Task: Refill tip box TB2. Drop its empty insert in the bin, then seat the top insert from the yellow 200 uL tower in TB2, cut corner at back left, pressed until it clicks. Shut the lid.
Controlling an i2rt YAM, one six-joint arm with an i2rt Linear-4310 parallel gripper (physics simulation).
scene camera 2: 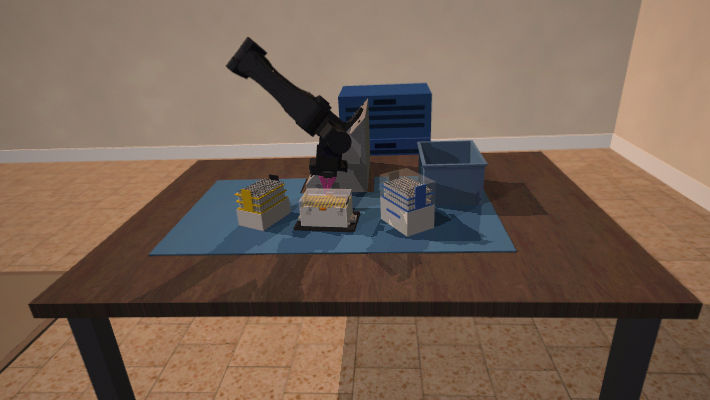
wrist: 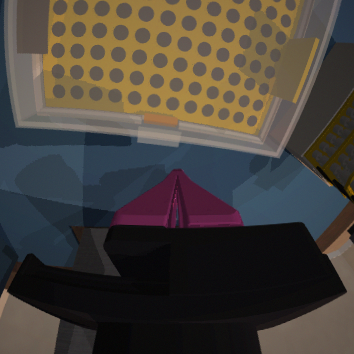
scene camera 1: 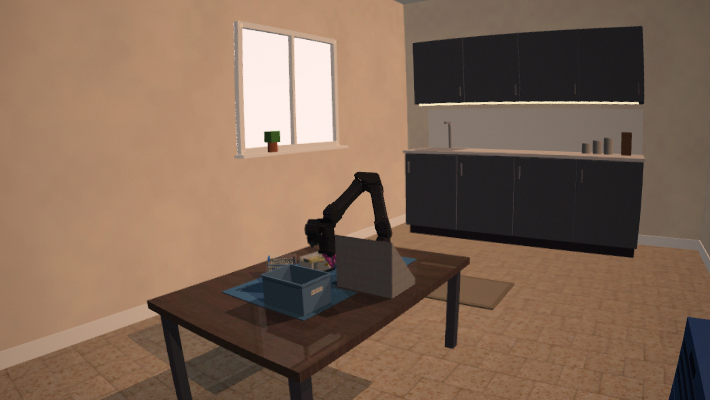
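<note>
The white tip box (scene camera 2: 327, 218) (wrist: 90, 118) stands in the mat's middle on a dark base. A yellow insert (scene camera 2: 326, 201) (wrist: 125, 54) with rows of grey round holes or tips sits inside, under a clear lid that looks down; whether it is latched I cannot tell. My gripper (scene camera 1: 331, 261) (scene camera 2: 327, 188) (wrist: 176, 175) is shut, its magenta fingertips empty, close beside the box's edge on the arm's side. The yellow tower (scene camera 2: 263, 204) (wrist: 337, 140) stands left of the box in scene camera 2, with several stacked inserts. The blue-grey bin (scene camera 1: 296, 295) (scene camera 2: 452, 175) stands at the right there; its floor is hidden.
A blue-marked tower (scene camera 2: 407, 220) under a clear cover stands between the box and the bin. A grey slanted panel (scene camera 1: 365, 267) (scene camera 2: 361, 160) stands behind the gripper in scene camera 2. The blue mat (scene camera 2: 200, 240) lies on the brown table (scene camera 1: 210, 310) (scene camera 2: 350, 285).
</note>
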